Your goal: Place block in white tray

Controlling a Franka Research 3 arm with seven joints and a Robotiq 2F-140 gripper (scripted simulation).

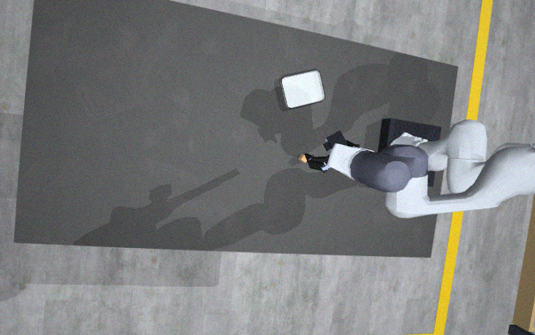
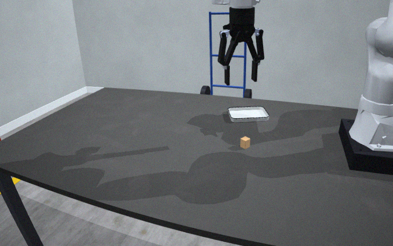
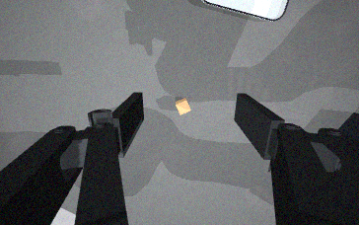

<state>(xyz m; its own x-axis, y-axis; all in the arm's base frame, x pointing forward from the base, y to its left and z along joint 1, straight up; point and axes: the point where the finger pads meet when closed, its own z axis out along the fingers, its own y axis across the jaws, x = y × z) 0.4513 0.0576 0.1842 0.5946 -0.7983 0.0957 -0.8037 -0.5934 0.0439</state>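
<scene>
My gripper is now 3 cm past the tan block, 3 cm to the right of it and 23 cm above it. Also, from my hand: white tray (2 cm ahead, 24 cm to the right, 23 cm below).
</scene>
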